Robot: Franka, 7 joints.
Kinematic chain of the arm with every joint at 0, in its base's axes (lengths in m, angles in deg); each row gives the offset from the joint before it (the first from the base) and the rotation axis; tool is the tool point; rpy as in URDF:
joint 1: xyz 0 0 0.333 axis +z
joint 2: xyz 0 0 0 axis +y
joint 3: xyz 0 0 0.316 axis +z
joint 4: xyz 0.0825 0 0 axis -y
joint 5: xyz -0.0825 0 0.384 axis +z
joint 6: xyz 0 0 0 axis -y
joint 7: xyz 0.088 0 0 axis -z
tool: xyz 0 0 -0.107 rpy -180 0 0
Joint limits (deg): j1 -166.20..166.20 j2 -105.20..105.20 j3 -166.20..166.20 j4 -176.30..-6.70 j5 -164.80..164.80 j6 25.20..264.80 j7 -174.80..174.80
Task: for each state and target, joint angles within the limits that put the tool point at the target. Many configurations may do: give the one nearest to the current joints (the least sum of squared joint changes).
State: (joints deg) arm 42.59 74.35 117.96 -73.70 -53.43 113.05 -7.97
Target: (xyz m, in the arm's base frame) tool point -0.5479 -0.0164 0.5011
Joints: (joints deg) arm 98.12 61.86 107.68 -115.66 -50.55 111.66 -7.97
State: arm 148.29 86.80 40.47 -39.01 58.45 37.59 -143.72
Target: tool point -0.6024 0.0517 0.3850
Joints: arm 140.28 65.99 51.19 -61.12 50.04 25.20 -143.72
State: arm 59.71 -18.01 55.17 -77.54 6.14 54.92 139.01
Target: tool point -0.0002 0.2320 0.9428
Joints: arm 47.72 -27.14 21.26 -60.66 -4.42 57.27 139.01
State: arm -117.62 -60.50 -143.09 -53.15 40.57 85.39 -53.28
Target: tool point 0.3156 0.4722 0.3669
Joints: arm -146.74 -32.61 -160.22 -85.03 28.37 52.15 -53.28
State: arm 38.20 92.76 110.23 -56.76 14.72 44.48 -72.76
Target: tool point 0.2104 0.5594 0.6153
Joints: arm 34.29 84.21 118.06 -51.53 17.93 49.69 -72.76
